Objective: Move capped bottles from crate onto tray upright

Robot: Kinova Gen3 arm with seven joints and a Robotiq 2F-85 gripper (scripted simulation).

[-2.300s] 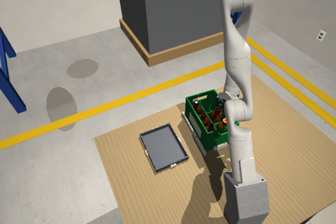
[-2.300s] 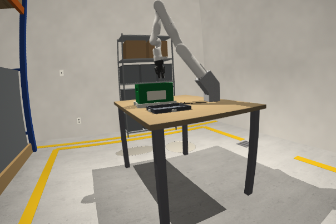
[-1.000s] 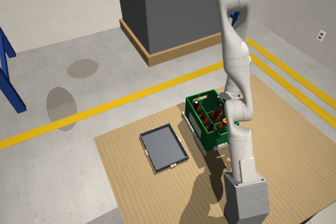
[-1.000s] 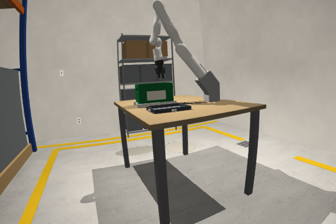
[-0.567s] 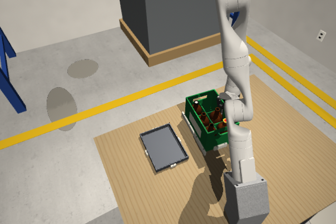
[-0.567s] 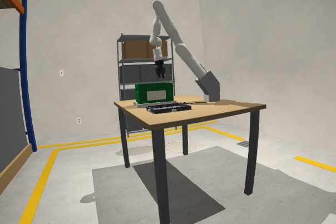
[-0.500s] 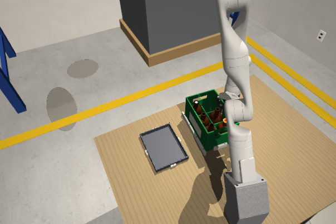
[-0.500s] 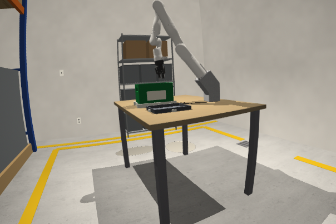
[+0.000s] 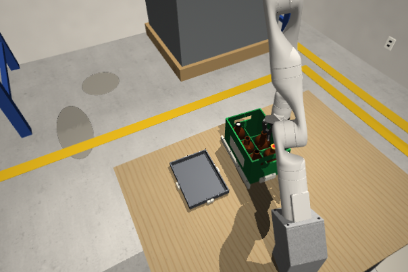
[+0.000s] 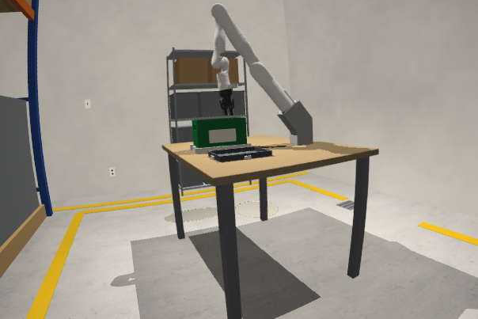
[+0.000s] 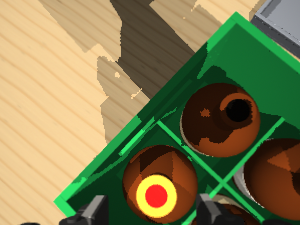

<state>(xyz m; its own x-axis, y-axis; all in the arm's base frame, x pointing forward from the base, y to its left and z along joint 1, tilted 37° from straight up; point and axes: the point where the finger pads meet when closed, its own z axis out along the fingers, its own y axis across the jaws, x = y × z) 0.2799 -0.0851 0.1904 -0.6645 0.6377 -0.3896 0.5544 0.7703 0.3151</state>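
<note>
The brown bottle is 11 cm below my hand. Round my hand: green crate 8 cm ahead, 5 cm to the left, 12 cm below; then grey tray 4 cm ahead, 34 cm to the left, 19 cm below.
</note>
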